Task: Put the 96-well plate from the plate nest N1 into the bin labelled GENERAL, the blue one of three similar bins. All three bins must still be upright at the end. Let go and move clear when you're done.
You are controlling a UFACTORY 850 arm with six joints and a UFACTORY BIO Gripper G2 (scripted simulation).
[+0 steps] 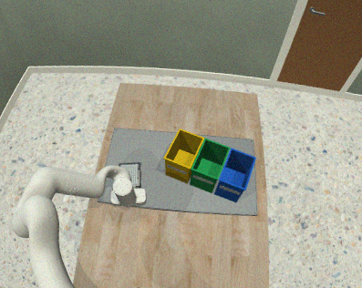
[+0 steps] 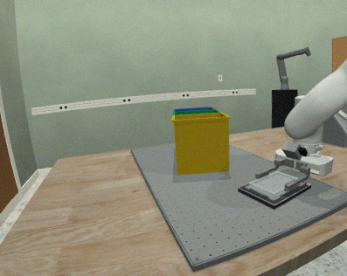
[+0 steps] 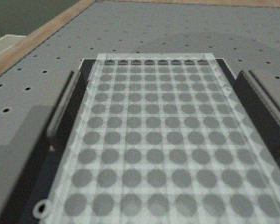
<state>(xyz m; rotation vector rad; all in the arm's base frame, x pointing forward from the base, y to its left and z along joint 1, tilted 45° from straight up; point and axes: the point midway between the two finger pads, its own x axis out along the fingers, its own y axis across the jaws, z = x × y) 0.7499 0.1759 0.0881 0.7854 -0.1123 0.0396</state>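
Now: the black plate nest 2 cm below my hand. Also, from my hand: yellow bin 7 cm ahead, 27 cm to the right, 6 cm above; clear 96-well plate 1 cm below; green bin 2 cm ahead, 39 cm to the right, 6 cm above.
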